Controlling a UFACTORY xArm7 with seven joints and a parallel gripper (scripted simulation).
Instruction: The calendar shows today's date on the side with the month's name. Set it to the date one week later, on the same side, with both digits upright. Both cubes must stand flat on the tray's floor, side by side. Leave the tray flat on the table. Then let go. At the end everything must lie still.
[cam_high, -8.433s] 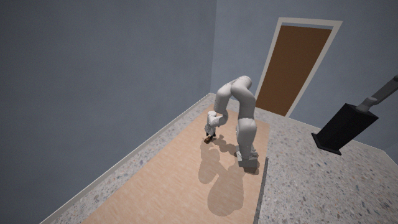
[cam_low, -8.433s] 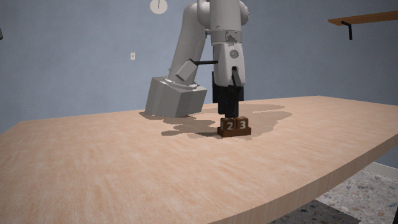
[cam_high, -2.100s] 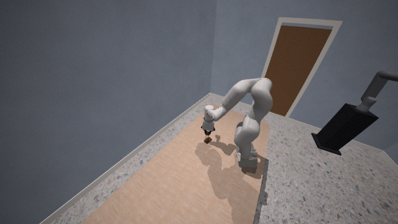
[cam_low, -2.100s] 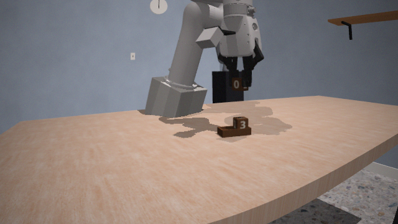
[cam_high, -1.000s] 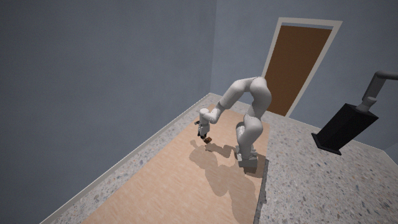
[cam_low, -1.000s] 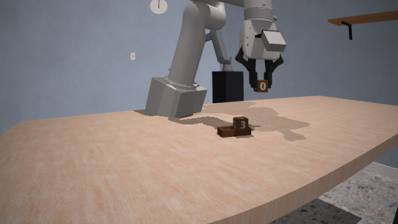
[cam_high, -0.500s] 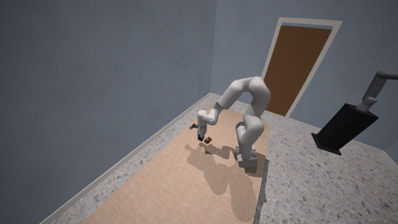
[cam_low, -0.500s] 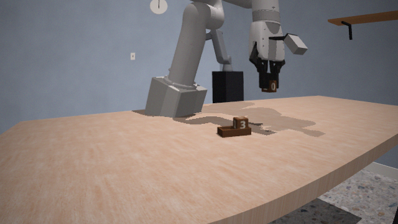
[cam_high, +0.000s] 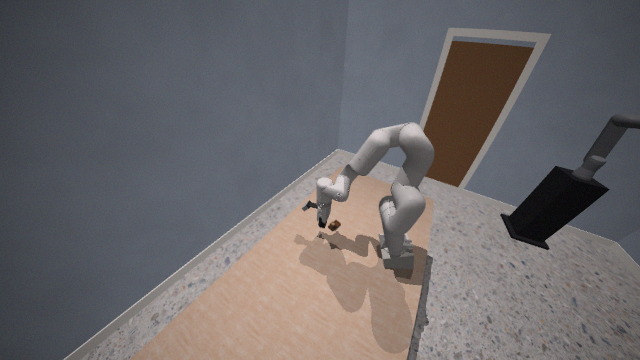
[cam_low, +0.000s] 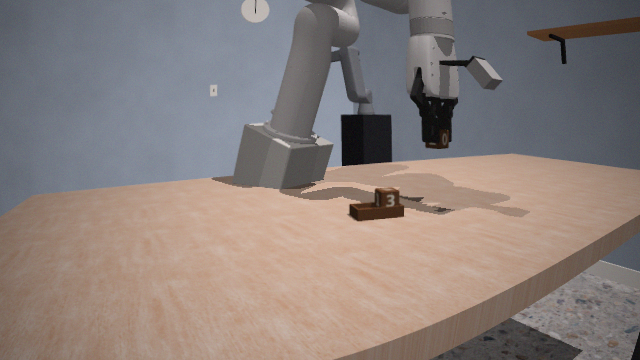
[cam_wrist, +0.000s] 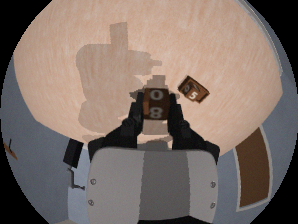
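Right now the brown wooden tray is 120 mm below my hand, 100 mm to the right of it and 30 mm behind it. Also, from my hand: cube (10 mm below).
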